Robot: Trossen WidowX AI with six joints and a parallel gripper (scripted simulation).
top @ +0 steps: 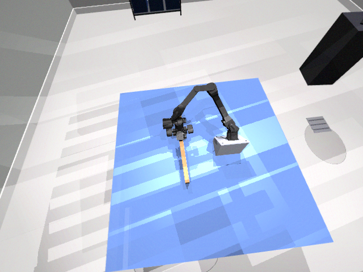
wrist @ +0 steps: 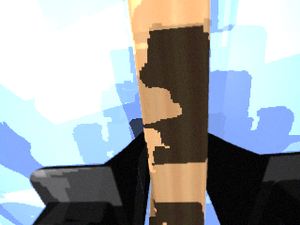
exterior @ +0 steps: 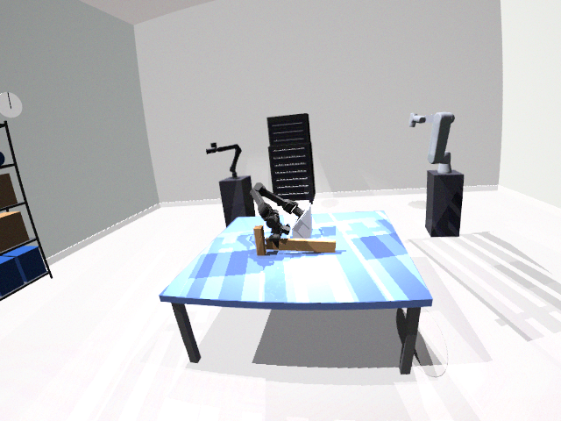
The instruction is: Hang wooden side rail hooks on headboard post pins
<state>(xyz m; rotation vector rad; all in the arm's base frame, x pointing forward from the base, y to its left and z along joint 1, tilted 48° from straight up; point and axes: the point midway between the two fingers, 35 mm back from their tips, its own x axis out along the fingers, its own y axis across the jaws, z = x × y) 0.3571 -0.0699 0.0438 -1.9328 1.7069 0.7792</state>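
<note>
Right now my gripper tip is 100 mm to the left of the headboard post, 40 mm below it and 10 mm short of it.
</note>
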